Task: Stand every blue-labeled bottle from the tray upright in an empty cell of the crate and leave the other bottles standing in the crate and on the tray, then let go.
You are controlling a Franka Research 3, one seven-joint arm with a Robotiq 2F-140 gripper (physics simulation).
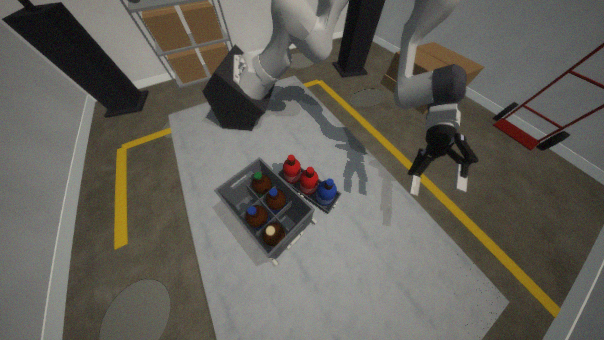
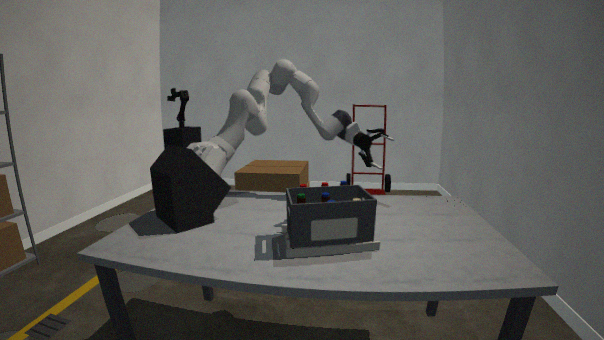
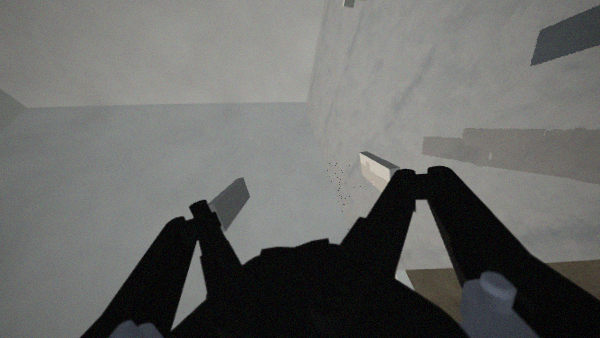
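Note:
A blue bottle [image 1: 327, 193] [image 2: 343, 183] and two red bottles, one in the middle [image 1: 309, 182] and one at the end [image 1: 291, 170], stand upright on the dark tray [image 1: 332, 206], beside the crate [image 1: 238, 220] [image 2: 295, 227]. In the crate stand brown bottles: one with a green cap [image 1: 261, 184] [image 2: 301, 198], two with blue caps [image 1: 275, 199] [image 1: 256, 215], one with a cream cap [image 1: 273, 233]. Two crate cells look empty. My gripper [image 1: 438, 185] [image 2: 384, 152] [image 3: 302, 175] is open and empty, high up and well to the side of the tray. Bottle labels are not readable.
Crate and tray stand on the grey table [image 1: 360, 280] [image 2: 450, 250], with the arm's black base [image 1: 235, 102] [image 2: 182, 190] at one end. A cardboard box [image 1: 445, 60] [image 2: 272, 175] and a red hand truck [image 1: 516, 134] [image 2: 370, 106] stand beyond the table.

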